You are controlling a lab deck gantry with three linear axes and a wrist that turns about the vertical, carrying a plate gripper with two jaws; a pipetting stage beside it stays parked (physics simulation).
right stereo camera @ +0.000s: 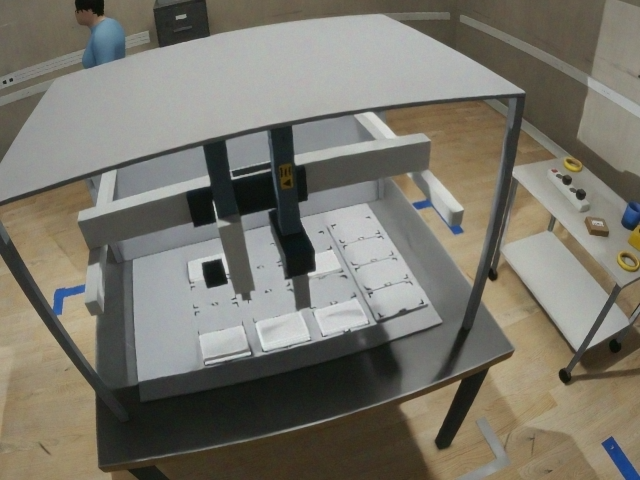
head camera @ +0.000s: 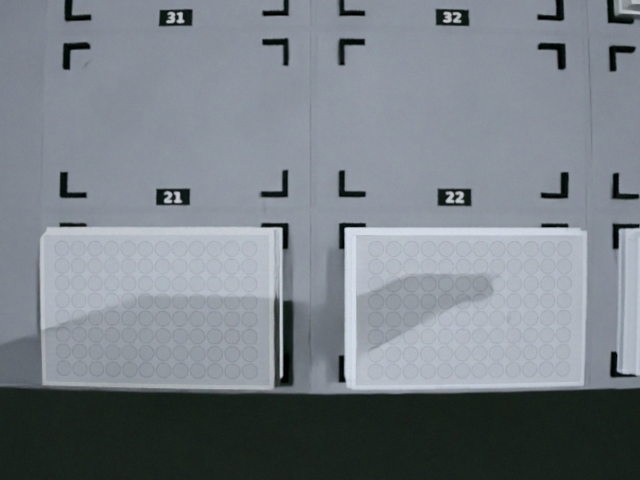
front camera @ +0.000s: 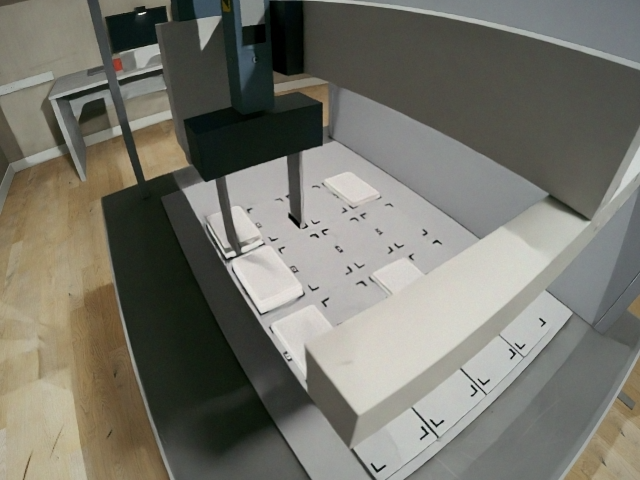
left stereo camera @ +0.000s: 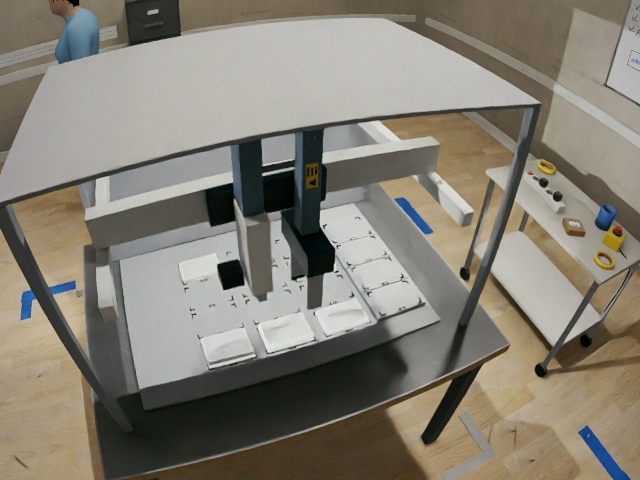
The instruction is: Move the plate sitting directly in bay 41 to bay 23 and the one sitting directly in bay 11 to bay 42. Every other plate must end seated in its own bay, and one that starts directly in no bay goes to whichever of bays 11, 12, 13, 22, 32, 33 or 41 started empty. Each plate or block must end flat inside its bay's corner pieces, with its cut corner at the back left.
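Frame: origin at the robot's base, x up, y right, z ahead, level; centimetres.
Seen in the pictures: gripper, between the fingertips: (right stereo camera: pixel 297 291) (front camera: pixel 266 233) (left stereo camera: pixel 305 292); robot's base, origin of its link: (right stereo camera: pixel 205 364) (head camera: pixel 69 372) (front camera: pixel 207 226) (left stereo camera: pixel 209 368).
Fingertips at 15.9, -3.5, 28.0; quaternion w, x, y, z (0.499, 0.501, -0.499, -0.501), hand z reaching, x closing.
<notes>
Offsets run from my fingertips to a thing's middle, as dx, dy, dz. "spot": to the spot under its first point.
My gripper (front camera: pixel 268 238) (left stereo camera: pixel 306 292) is open and empty, its two jaws wide apart above the deck near the front-left bays. In the head view a layered stack of plates @(-13.9, -0.8, -21.6) (head camera: pixel 157 310) (front camera: pixel 235 227) sits in bay 11, and a tall layered stack @(-13.9, -0.8, -5.2) (head camera: pixel 470 310) (front camera: pixel 266 277) sits in bay 12. A plate @(-15.2, -0.8, +11.2) (left stereo camera: pixel 342 317) (right stereo camera: pixel 341 317) sits in bay 13. A plate @(-15.2, -32.9, -21.6) (front camera: pixel 351 187) (left stereo camera: pixel 196 268) sits in bay 41 at the back left. Another plate @(-15.2, -22.2, +11.2) (front camera: pixel 397 275) (right stereo camera: pixel 324 263) sits in bay 33, hidden behind the gripper in the left stereo view.
The pale pipetting stage (left stereo camera: pixel 255 253) (right stereo camera: pixel 236 258) hangs left of the gripper. The white gantry beam (left stereo camera: pixel 382 162) (right stereo camera: pixel 361 159) crosses behind both. Bays 21, 22, 31 and 32 show no plate. Raised bays @(spot: -14.5, -0.4, +27.7) (left stereo camera: pixel 395 298) stand to the right. Posts (left stereo camera: pixel 498 222) hold the roof (left stereo camera: pixel 258 87).
</notes>
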